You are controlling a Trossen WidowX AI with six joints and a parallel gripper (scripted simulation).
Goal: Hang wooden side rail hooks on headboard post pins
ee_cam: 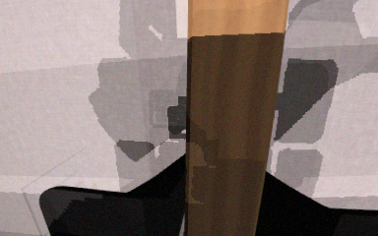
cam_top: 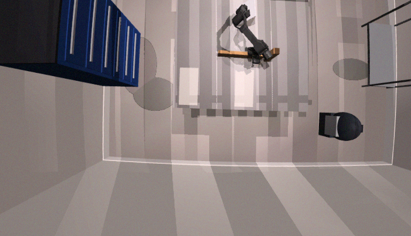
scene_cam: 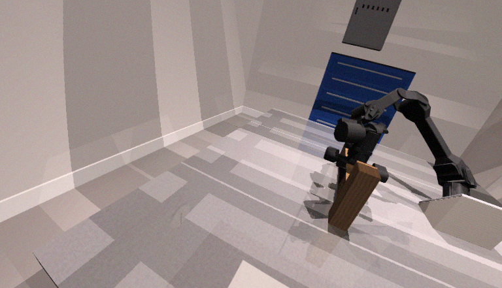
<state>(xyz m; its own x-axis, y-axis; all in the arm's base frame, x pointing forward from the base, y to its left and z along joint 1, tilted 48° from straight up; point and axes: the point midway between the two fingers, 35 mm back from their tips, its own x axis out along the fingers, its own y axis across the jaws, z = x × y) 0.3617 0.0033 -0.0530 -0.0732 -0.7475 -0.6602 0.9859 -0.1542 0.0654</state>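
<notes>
Right now my gripper tip is 140 mm to the right of the headboard post, 40 mm below it and 20 mm short of it.
</notes>
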